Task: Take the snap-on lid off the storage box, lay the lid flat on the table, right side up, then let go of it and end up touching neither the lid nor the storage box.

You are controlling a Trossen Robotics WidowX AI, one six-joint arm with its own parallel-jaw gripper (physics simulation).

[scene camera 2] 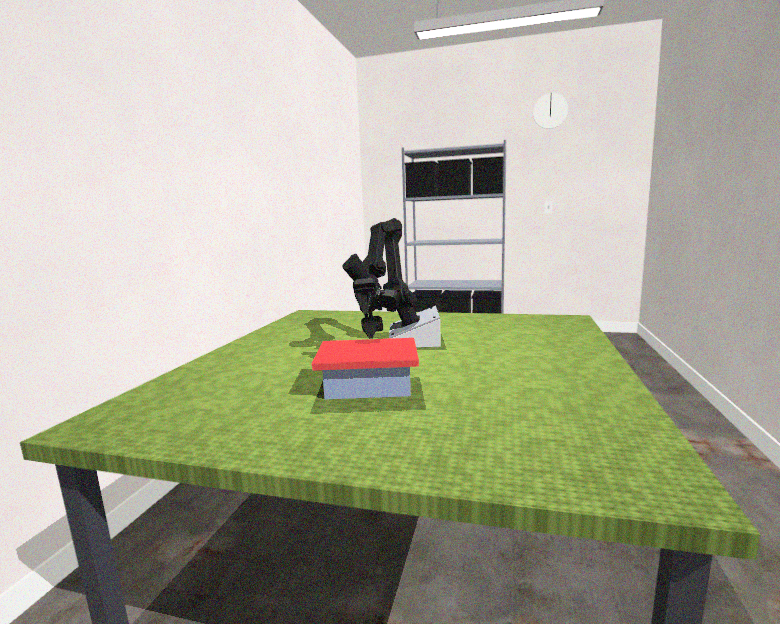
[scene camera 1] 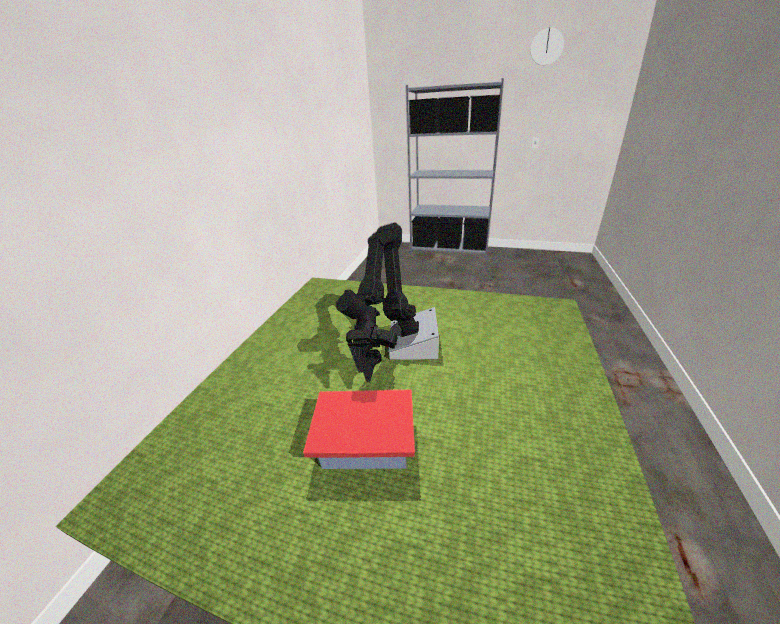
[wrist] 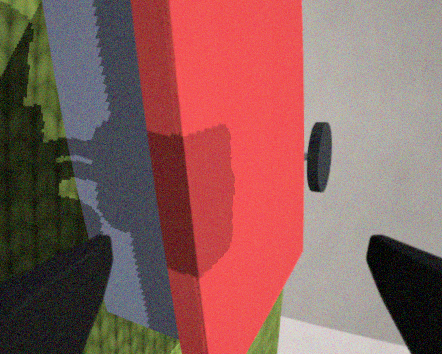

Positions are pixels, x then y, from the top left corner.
Scene:
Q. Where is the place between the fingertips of my gripper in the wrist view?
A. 242,248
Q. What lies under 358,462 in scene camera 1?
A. A blue-grey storage box.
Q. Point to a red lid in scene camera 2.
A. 397,352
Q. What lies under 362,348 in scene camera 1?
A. My gripper.

